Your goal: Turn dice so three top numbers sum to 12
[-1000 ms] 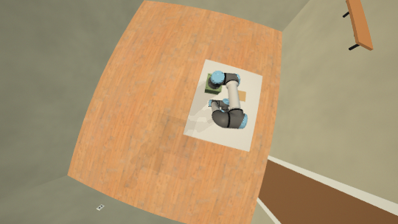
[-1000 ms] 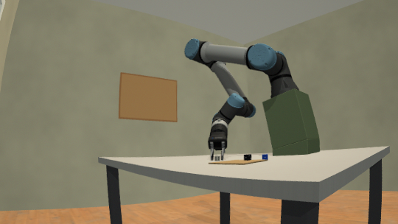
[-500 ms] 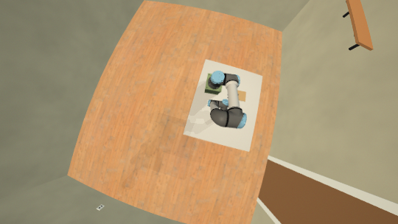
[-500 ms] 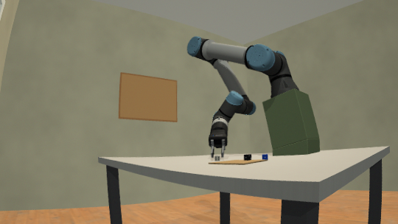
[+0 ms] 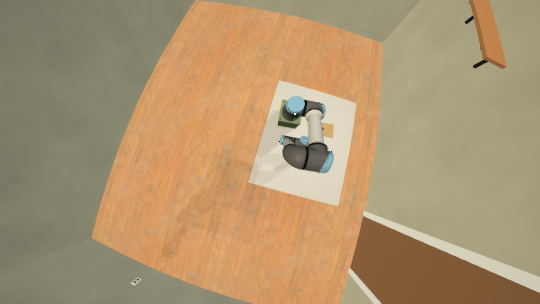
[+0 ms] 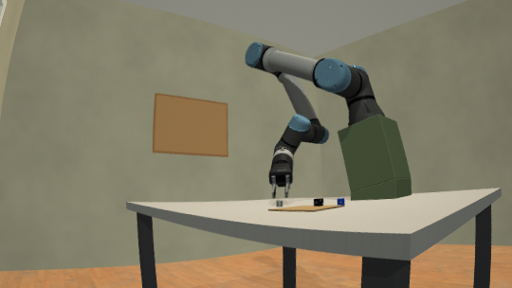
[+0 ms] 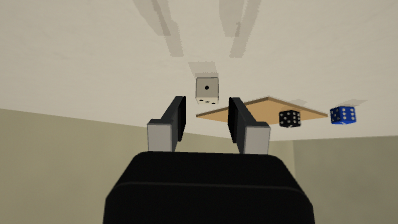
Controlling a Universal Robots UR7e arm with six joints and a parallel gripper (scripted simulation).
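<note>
My gripper is now 4 cm to the right of the white die, 3 cm short of it and 3 cm above it. Round my hand: blue die: 21 cm to the left, 6 cm behind, 3 cm below; then black die: 19 cm to the left, 3 cm below; then tan mat: 20 cm to the left, 5 cm ahead, 4 cm below.
</note>
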